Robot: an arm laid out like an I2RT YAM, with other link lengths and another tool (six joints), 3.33 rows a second.
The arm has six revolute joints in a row. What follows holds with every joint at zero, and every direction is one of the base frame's.
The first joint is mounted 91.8 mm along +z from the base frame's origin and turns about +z.
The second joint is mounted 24.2 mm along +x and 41 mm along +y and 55.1 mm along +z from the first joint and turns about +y.
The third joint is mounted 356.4 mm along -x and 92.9 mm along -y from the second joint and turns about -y.
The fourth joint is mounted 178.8 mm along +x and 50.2 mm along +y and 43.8 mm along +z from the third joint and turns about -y.
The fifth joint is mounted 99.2 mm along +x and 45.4 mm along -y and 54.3 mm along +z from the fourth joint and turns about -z.
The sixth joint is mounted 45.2 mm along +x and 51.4 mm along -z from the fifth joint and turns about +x.
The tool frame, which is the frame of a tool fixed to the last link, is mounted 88 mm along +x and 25 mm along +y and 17 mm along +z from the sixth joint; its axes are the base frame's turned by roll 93.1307, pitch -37.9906 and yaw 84.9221 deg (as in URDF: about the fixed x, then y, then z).
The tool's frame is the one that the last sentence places.
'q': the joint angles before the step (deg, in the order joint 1, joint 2, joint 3, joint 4, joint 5, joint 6). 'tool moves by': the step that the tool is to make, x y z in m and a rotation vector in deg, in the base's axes. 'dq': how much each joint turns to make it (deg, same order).
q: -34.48, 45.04, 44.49, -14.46, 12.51, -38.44
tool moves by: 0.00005, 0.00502, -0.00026, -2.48, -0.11, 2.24
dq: 0.33, -1.16, -1.74, 2.57, -1.37, -2.44
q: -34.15, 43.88, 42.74, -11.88, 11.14, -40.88
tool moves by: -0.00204, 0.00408, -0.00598, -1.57, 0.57, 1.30
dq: 0.26, -1.21, -2.04, 1.58, -0.66, -1.84
